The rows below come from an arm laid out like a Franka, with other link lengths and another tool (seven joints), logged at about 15 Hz.
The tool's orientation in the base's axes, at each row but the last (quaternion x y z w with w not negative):
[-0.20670, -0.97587, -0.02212, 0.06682]
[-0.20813, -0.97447, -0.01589, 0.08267]
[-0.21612, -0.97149, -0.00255, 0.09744]
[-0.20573, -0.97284, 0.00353, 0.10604]
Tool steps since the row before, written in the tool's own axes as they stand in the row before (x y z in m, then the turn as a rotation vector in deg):
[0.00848, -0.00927, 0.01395, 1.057, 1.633, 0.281]
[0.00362, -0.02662, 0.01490, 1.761, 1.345, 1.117]
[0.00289, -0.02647, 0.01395, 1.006, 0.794, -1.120]
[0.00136, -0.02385, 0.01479, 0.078, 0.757, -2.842]
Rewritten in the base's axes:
[-0.01314, -0.00409, -0.01277, -0.328, 1.935, -0.105]
[-0.01643, -0.02187, -0.01399, -1.208, 2.011, -0.810]
[-0.01632, -0.02213, -0.01215, -0.348, 1.089, 1.261]
[-0.01382, -0.02074, -0.01297, 0.823, 0.620, 2.756]

